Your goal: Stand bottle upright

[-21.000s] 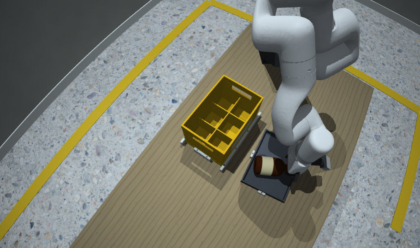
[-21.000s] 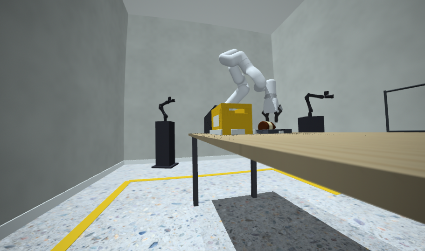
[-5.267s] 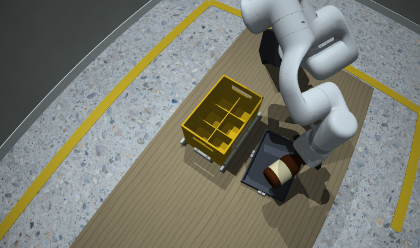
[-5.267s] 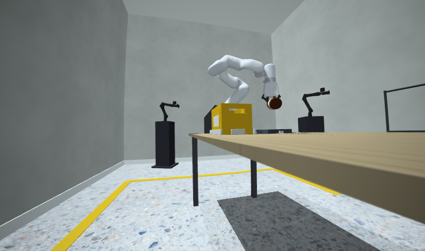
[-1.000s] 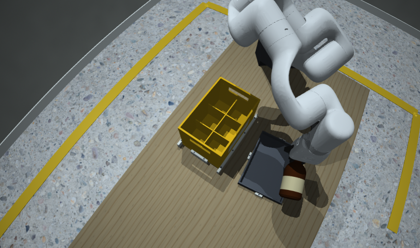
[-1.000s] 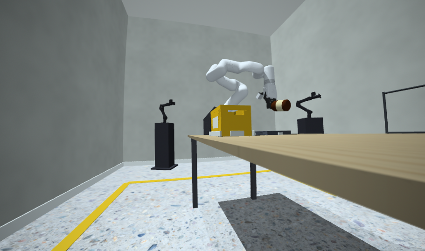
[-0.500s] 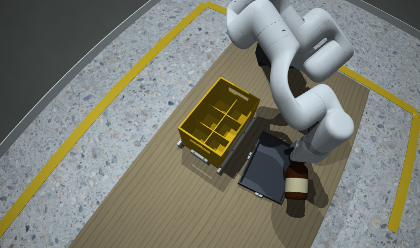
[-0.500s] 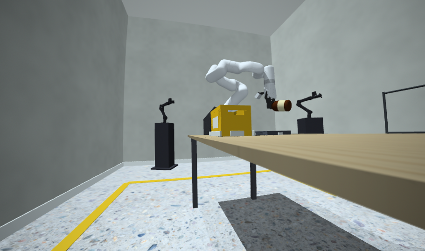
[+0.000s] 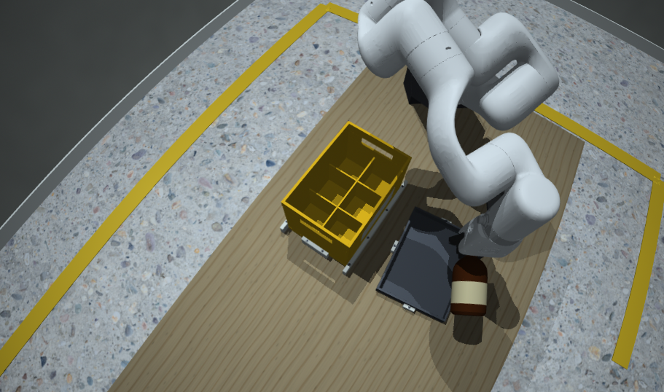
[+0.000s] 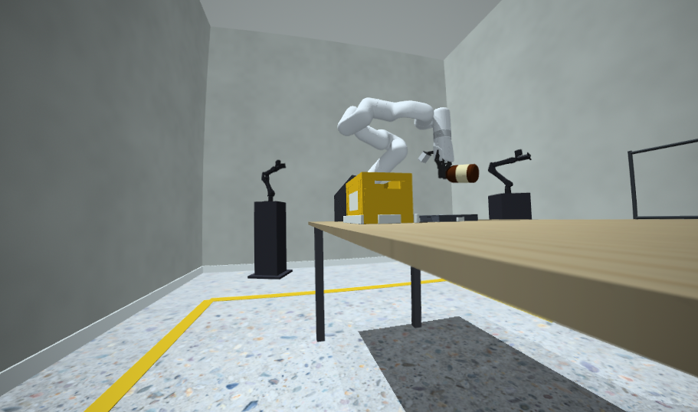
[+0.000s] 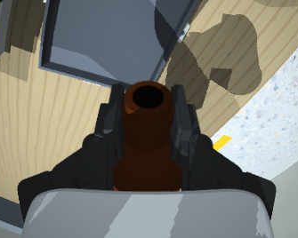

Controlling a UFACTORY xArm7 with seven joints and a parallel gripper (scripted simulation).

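My hand is 4 cm to the right of the brown bottle, 4 cm short of it and 1 cm above it. The rest, counted from my hand: dark grey tray (19 cm below, 4 cm to the right, 2 cm ahead); then yellow crate (30 cm to the right, 12 cm below, 10 cm ahead).
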